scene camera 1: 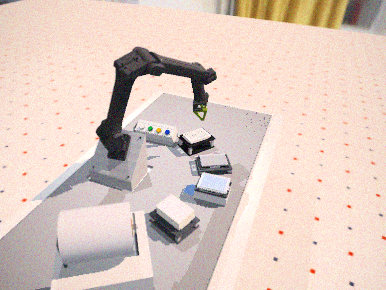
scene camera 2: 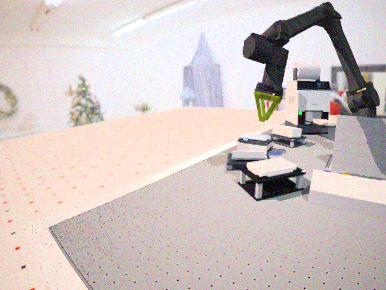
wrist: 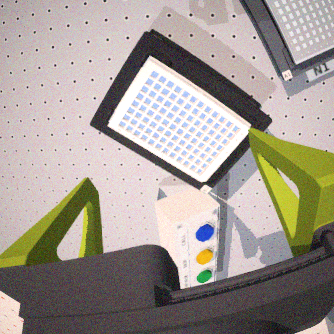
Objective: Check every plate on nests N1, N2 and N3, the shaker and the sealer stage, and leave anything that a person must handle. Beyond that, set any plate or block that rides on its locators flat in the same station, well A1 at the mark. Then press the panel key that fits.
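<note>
The gripper point(scene camera 1: 201, 119) point(scene camera 2: 262, 120) point(wrist: 169, 154) is open and empty, high above N3. On the black raised nest N3 point(wrist: 127, 75), a white plate with blue wells point(scene camera 1: 198, 135) point(scene camera 2: 272, 167) point(wrist: 180, 120) lies nearer the lower-left edge in the wrist view; its tilt is unclear. The A1 tag point(wrist: 206, 189) is at N3's lower corner. A pale plate point(scene camera 1: 214, 160) point(scene camera 2: 249, 155) point(wrist: 310, 25) is on the dark grey nest N1 point(wrist: 265, 40); part shows in the wrist view. The key panel point(scene camera 1: 146, 135) point(scene camera 2: 350, 187) point(wrist: 185, 207) has blue point(wrist: 204, 232), yellow point(wrist: 204, 256) and green point(wrist: 204, 276) keys.
A light-blue topped plate point(scene camera 1: 213, 183) point(scene camera 2: 255, 138) sits on a pale station beside a blue patch point(scene camera 1: 189, 190). A thick white block point(scene camera 1: 175, 211) point(scene camera 2: 287, 131) sits on a dark raised station. A white machine with a cylinder point(scene camera 1: 95, 232) stands beyond the arm's base point(scene camera 1: 117, 167).
</note>
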